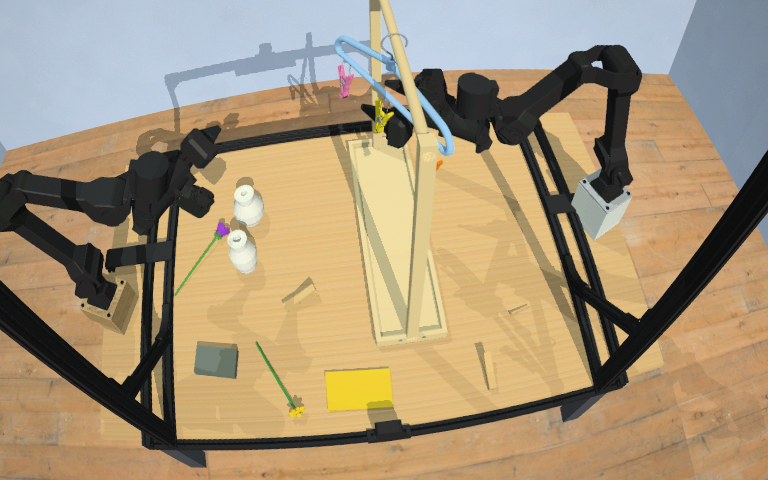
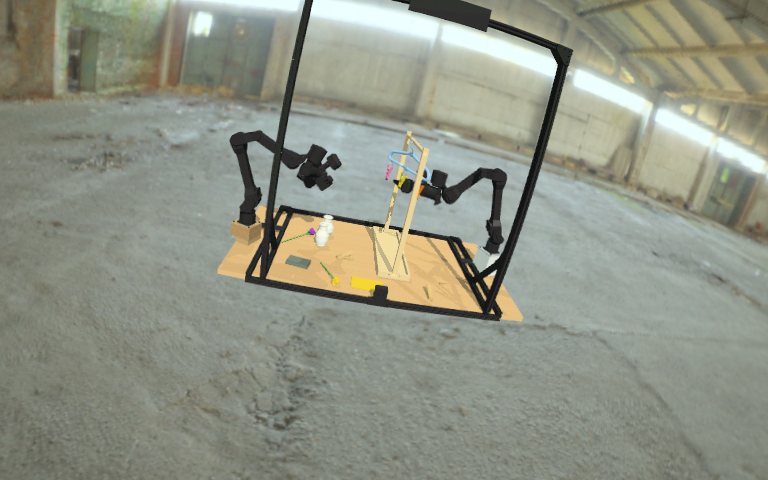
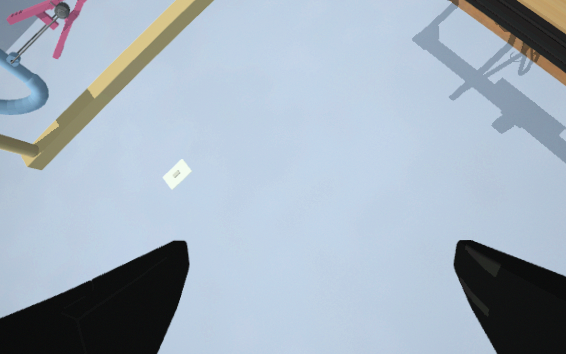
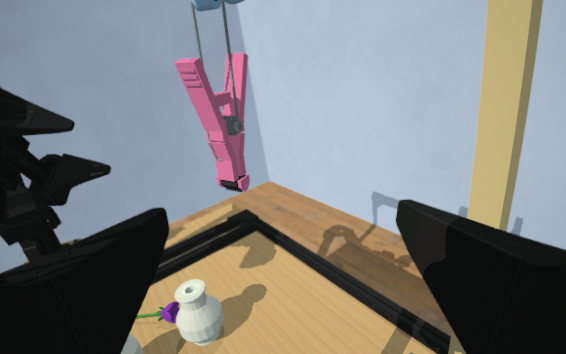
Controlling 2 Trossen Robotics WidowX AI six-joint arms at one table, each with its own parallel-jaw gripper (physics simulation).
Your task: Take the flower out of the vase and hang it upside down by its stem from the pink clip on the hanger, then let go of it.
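Seen in the pictures: left gripper, fingertip midpoint: (image 1: 208, 139) (image 2: 330, 172) (image 3: 320, 253) (image 4: 93, 150); right gripper, fingertip midpoint: (image 1: 373, 93) (image 2: 397, 180) (image 4: 284, 215); left arm's base, origin of the base link: (image 1: 102, 294) (image 2: 246, 222); right arm's base, origin of the base link: (image 1: 606, 188) (image 2: 491, 250).
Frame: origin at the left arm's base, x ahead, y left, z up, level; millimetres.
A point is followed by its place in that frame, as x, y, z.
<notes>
A purple flower (image 1: 222, 230) {209, 249, -50} (image 2: 312, 231) {211, 249, -54} (image 4: 170, 312) {211, 258, -53} with a green stem lies on the table beside two white vases (image 1: 248, 206) {265, 295, -9} (image 1: 242, 254) {295, 181, -8}. A yellow flower (image 1: 296, 412) {482, -96, -53} (image 2: 335, 280) {480, -98, -56} lies nearer the front. No flower shows in either vase. The pink clip (image 1: 344, 82) {463, 400, 277} (image 2: 389, 171) {469, 393, 281} (image 3: 64, 39) {451, 409, 288} (image 4: 220, 135) {472, 399, 271} hangs from the blue hanger (image 1: 339, 48) {450, 423, 341} (image 3: 37, 92) {444, 420, 336}, jaws down, with no stem in it. My left gripper (image 1: 216, 166) (image 3: 320, 253) {243, 260, 238} (image 4: 93, 150) {243, 260, 238} is open and empty, high behind the vases. My right gripper (image 1: 374, 95) {511, 414, 244} (image 4: 284, 215) {511, 414, 244} is open near the yellow clip, facing the pink clip.
The yellow clip (image 1: 382, 116) {549, 321, 282} and orange clip (image 1: 439, 164) {655, 229, 293} hang on the same hanger. The wooden rack (image 1: 421, 237) {652, 106, 283} (image 2: 415, 209) {661, 109, 227} (image 3: 125, 60) {480, 554, 288} (image 4: 502, 100) {484, 556, 260} stands mid-table. A grey block (image 1: 216, 360) {295, -37, -62}, yellow sheet (image 1: 359, 389) {580, -14, -71} and small wood piece (image 1: 489, 370) {810, 66, -56} lie toward the front.
</notes>
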